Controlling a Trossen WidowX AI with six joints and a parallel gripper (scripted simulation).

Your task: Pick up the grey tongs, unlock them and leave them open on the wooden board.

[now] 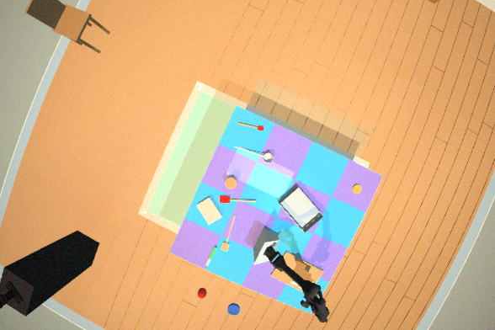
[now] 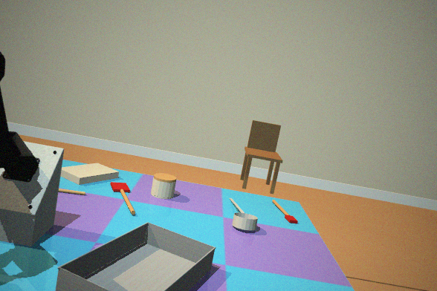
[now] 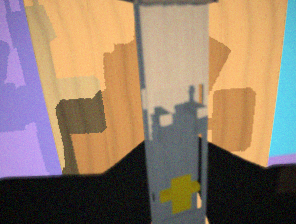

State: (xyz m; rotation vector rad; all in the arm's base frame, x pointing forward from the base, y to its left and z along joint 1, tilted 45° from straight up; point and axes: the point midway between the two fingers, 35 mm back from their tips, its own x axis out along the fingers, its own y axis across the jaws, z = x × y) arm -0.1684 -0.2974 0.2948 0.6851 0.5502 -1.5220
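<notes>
Right now the wooden board is 1 cm ahead of my gripper tip, 6 cm to the left of it and 11 cm below it. Also, from my gripper tip: cream block (20 cm ahead, 91 cm to the left, 10 cm below); then yellow lock piece (4 cm above); then roasting tin (51 cm ahead, 28 cm to the left, 9 cm below).
</notes>
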